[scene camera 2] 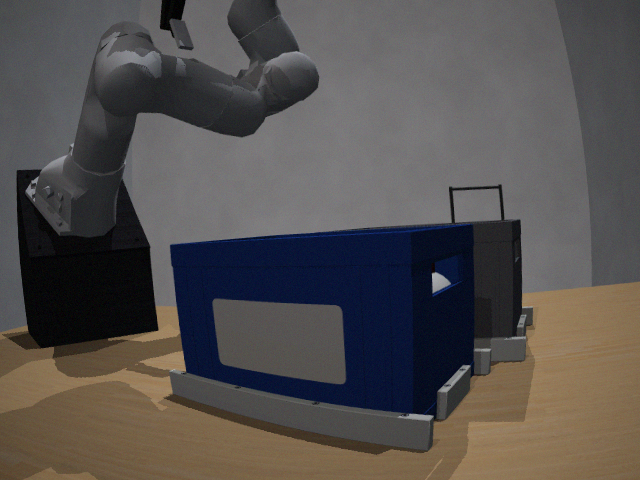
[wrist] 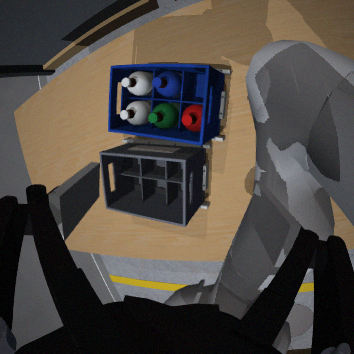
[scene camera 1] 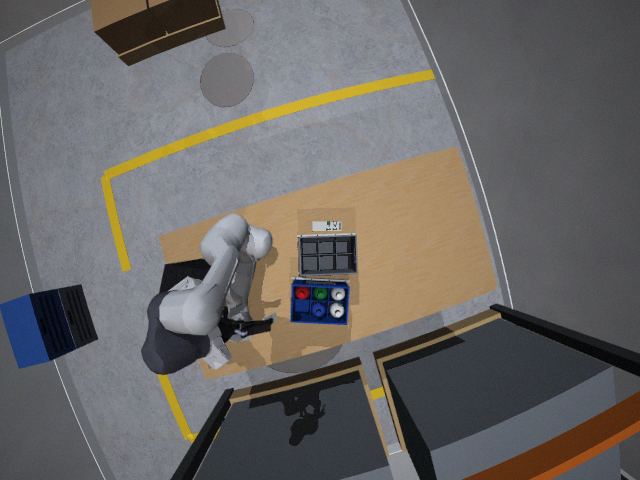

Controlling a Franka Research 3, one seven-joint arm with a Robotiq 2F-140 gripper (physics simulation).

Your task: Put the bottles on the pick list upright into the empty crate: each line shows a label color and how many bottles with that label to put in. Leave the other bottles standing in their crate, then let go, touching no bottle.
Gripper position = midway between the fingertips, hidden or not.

I see my gripper (scene camera 1: 258, 312).
My gripper also shows in the wrist view (wrist: 175, 190).
